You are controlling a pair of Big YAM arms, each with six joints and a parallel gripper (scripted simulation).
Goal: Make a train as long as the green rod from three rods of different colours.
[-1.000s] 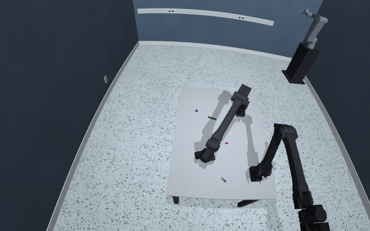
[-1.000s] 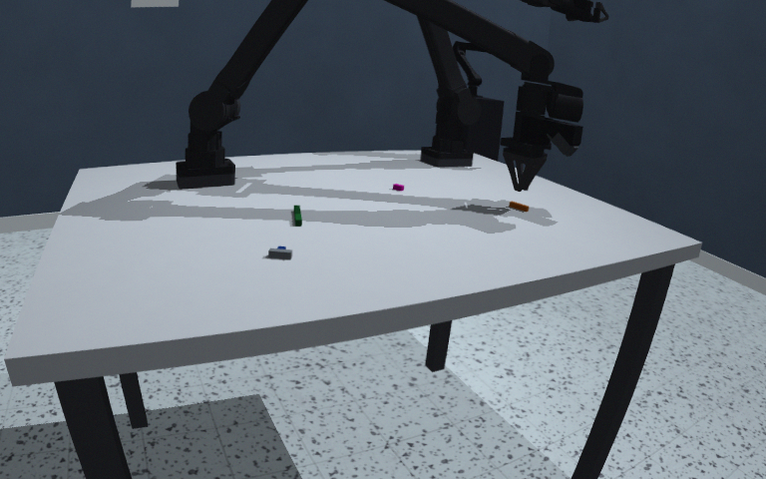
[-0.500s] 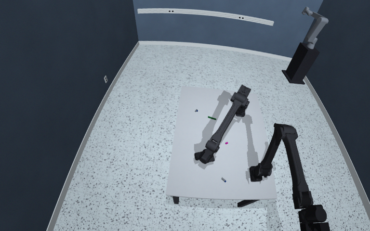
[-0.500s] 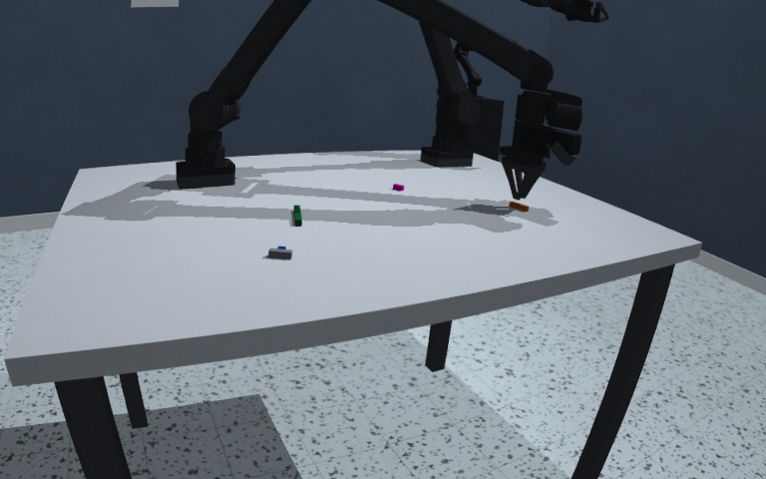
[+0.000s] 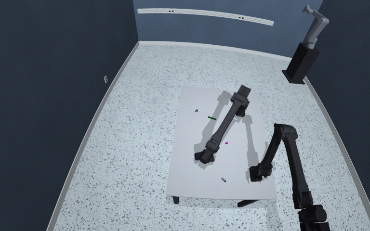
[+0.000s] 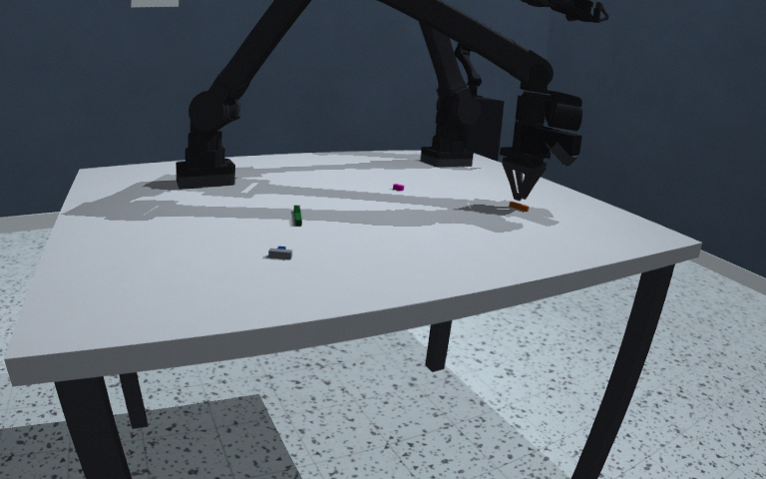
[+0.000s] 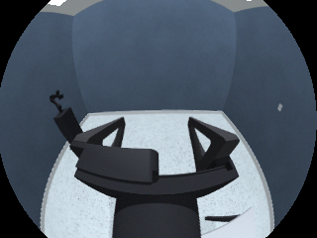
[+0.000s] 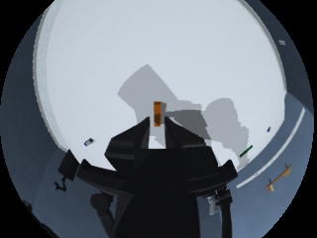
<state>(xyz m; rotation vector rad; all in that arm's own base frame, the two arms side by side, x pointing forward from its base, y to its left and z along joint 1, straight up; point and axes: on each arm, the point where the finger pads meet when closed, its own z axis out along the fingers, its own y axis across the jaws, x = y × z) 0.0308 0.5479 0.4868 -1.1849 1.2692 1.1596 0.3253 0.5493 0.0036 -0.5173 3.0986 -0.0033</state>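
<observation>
My right hand is 2 cm above the orange rod. Also, from my right hand: magenta rod: 19 cm behind, 16 cm to the right, 2 cm below; then green rod: 9 cm behind, 43 cm to the right, 2 cm below.
</observation>
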